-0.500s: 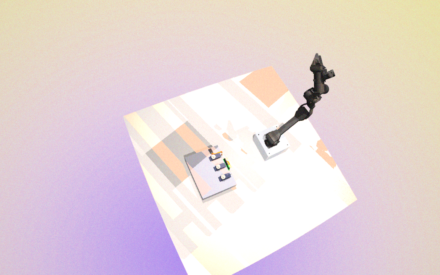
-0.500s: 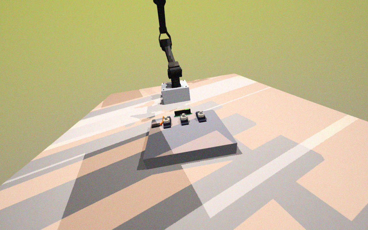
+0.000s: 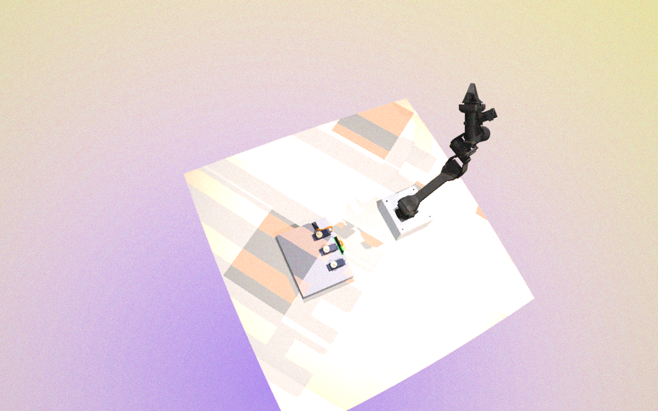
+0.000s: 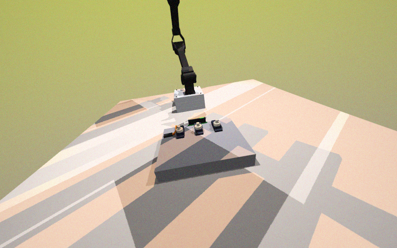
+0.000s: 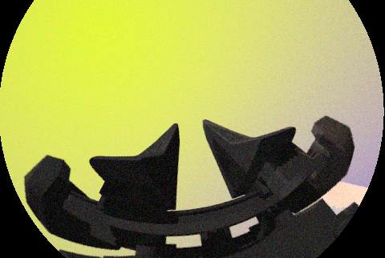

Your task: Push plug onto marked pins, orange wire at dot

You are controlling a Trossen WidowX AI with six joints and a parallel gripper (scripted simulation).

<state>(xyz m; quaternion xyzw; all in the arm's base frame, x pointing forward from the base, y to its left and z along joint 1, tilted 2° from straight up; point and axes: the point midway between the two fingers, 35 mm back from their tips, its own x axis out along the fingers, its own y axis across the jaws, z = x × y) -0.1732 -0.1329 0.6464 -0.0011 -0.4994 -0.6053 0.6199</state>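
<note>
Now: the green band 70 cm below my gripper tip, 49 cm ahead of it and 18 cm to the left of it. Round my gripper tip: pin header strip 71 cm below, 49 cm ahead, 16 cm to the left; then grey holder 75 cm below, 65 cm ahead, 16 cm to the left.
</note>
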